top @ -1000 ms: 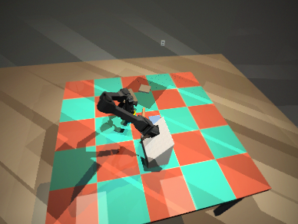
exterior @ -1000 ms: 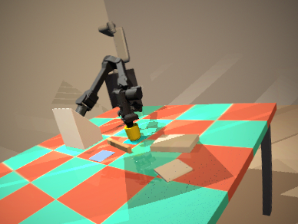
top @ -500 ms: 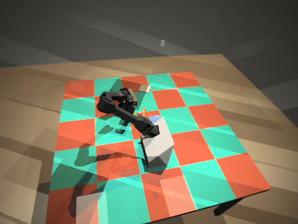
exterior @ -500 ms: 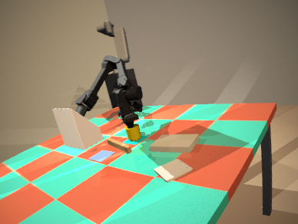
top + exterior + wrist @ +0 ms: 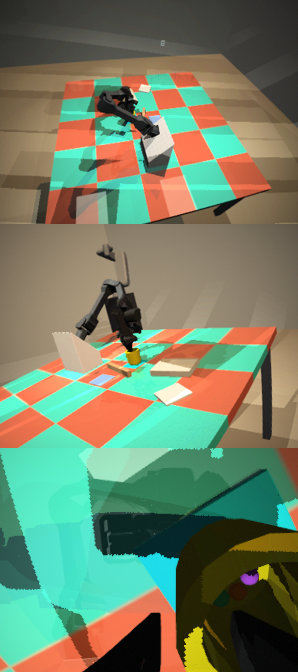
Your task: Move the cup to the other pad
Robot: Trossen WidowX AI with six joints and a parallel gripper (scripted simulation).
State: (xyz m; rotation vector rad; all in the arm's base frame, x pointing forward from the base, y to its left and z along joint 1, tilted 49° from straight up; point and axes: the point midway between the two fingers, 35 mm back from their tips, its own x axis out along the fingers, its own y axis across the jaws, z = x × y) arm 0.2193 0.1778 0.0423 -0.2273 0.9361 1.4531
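My gripper tip is now 20 mm short of the yellow cup, 10 mm to the left of it and 20 mm above it. Also, from my gripper tip: wooden bar 20 mm ahead, 110 mm to the right, 50 mm below; cyan pad 30 mm ahead, 10 mm to the right, 60 mm below; grey-blue pad 200 mm to the right, 60 mm below.
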